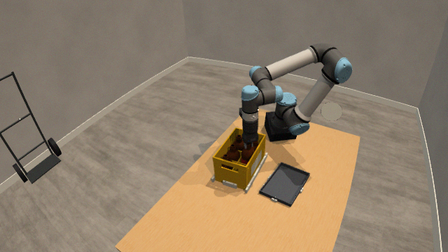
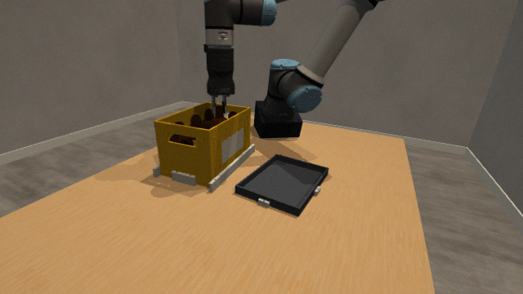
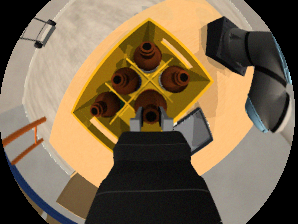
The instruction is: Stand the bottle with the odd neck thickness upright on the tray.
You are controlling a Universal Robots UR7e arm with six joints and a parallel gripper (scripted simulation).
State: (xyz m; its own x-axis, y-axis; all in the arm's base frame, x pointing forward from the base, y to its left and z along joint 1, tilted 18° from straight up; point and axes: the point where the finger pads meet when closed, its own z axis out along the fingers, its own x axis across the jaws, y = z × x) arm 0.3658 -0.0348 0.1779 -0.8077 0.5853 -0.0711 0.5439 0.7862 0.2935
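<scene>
My hand is 70 mm above the bottle. From my hand the other things lie so: yellow crate (10 mm ahead, 40 mm to the right, 120 mm below); then dark tray (20 mm behind, 230 mm to the left, 190 mm below).
</scene>
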